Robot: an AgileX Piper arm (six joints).
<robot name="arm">
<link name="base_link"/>
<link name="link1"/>
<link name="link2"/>
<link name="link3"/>
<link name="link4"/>
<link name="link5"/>
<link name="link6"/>
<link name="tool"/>
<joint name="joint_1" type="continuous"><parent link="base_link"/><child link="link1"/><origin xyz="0 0 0.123" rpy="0 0 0"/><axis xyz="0 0 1"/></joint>
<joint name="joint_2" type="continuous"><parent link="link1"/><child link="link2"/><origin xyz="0 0 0" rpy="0 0 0"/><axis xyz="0 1 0"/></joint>
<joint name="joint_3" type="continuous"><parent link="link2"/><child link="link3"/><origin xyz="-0.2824 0 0.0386" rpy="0 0 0"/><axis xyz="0 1 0"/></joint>
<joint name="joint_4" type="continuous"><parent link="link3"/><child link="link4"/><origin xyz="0.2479 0 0.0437" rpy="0 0 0"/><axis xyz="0.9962 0 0.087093"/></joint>
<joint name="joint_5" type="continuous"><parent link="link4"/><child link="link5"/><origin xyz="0 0 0" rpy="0 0 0"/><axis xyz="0 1 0"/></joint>
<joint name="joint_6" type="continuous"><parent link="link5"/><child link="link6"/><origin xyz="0.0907 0 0.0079" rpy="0 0 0"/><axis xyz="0.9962 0 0.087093"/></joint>
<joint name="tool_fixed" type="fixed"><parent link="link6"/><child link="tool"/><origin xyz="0 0 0" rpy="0 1.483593 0"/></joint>
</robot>
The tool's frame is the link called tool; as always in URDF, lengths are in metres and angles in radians. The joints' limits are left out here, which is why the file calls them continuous.
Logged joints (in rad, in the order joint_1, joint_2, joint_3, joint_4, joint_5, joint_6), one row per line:
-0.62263, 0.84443, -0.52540, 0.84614, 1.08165, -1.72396
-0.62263, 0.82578, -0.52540, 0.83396, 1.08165, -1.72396
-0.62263, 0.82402, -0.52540, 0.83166, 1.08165, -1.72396
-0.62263, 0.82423, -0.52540, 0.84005, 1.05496, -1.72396
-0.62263, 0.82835, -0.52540, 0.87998, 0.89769, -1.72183
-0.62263, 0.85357, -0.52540, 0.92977, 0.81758, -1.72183
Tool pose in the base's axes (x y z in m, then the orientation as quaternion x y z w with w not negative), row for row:
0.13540, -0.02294, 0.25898, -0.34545, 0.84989, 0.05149, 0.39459
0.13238, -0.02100, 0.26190, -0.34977, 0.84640, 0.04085, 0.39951
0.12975, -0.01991, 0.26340, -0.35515, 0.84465, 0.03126, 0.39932
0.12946, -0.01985, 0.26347, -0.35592, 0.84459, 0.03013, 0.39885
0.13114, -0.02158, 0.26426, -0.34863, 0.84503, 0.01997, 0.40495
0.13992, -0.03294, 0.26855, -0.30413, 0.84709, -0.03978, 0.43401
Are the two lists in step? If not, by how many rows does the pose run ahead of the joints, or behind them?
The pose runs 1 row behind the joints: the pose in row i belongs to the joints in row i - 1.
